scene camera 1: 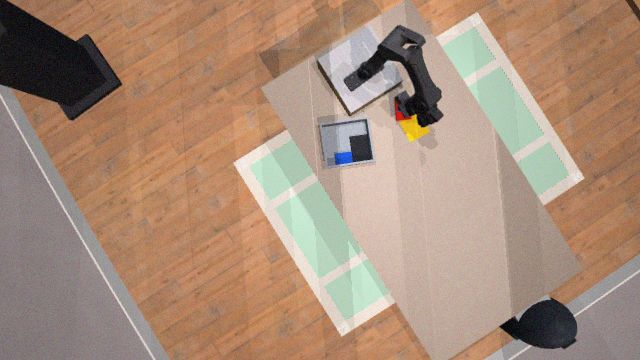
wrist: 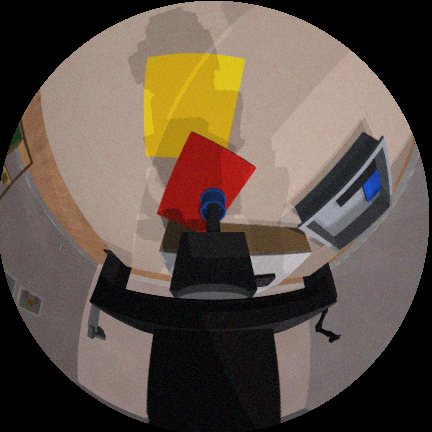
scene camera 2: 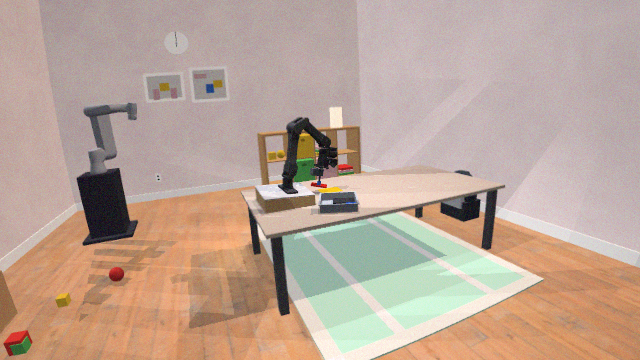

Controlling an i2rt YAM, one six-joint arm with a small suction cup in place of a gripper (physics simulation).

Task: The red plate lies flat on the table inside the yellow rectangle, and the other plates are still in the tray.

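Places are measured from the arm's base along level axes (x ahead, y up, z right), in metres.
Pixels of known places: hand at its tool point: (wrist: 212,194) (scene camera 2: 318,186); arm's base at its link origin: (scene camera 1: 363,74) (scene camera 2: 287,189).
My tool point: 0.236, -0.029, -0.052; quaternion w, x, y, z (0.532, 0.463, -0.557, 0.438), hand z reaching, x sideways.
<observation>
Ahead of a thing's pixels: the offset from my tool point to its top centre, as dx, dy, dz. Level surfaces: height alone.
My suction cup (scene camera 2: 319,182) (wrist: 213,202) holds the red plate @[+0.010, +0.021, -0.013] (scene camera 1: 399,114) (scene camera 2: 319,185) (wrist: 200,167) near one edge, a little above the table. The yellow rectangle (scene camera 1: 414,131) (scene camera 2: 330,190) (wrist: 185,95) lies on the table. In the wrist view a corner of the red plate overlaps the rectangle's near edge, and most of the plate is on the side toward the arm's base. The arm hides the cup in scene camera 1. The grey tray @[-0.016, -0.001, +0.305] (scene camera 1: 371,131) (scene camera 2: 339,208) (wrist: 334,176) holds a blue plate @[+0.037, -0.039, +0.361] (scene camera 1: 343,158) (wrist: 371,185) and a black plate @[+0.045, -0.038, +0.263] (scene camera 1: 361,148) (wrist: 355,186).
The arm stands on a box (scene camera 1: 362,97) (scene camera 2: 295,201) with a pale top, beside the tray. The table @[dy -0.051] (scene camera 1: 450,200) (scene camera 2: 425,190) extends beyond the rectangle. A shelf unit (scene camera 2: 262,160) stands behind the table. A grey arm on a black pedestal (scene camera 2: 102,205) stands apart at the left.
</observation>
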